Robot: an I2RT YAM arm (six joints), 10 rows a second.
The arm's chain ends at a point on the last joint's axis. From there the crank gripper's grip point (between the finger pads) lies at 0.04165 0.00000 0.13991 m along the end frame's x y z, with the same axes.
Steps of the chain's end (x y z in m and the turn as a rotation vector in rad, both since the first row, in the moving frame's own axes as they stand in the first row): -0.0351 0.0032 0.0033 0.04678 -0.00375 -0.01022; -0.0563 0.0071 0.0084 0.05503 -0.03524 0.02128; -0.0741 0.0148 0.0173 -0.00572 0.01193 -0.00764; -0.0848 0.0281 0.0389 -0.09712 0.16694 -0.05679; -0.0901 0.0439 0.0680 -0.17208 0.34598 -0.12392; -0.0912 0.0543 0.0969 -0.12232 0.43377 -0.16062; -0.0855 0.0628 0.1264 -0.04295 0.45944 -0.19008
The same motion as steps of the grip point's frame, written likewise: -0.0357 -0.0038 0.0033 0.04678 -0.00375 -0.01022; -0.0612 0.0002 0.0096 0.05503 -0.03524 0.02128; -0.0724 0.0153 0.0168 -0.00572 0.01193 -0.00764; -0.0619 0.0382 0.0295 -0.09712 0.16694 -0.05679; -0.0443 0.0581 0.0441 -0.17208 0.34598 -0.12392; -0.0358 0.0585 0.0660 -0.12232 0.43377 -0.16062; -0.0283 0.0546 0.0936 -0.04295 0.45944 -0.19008
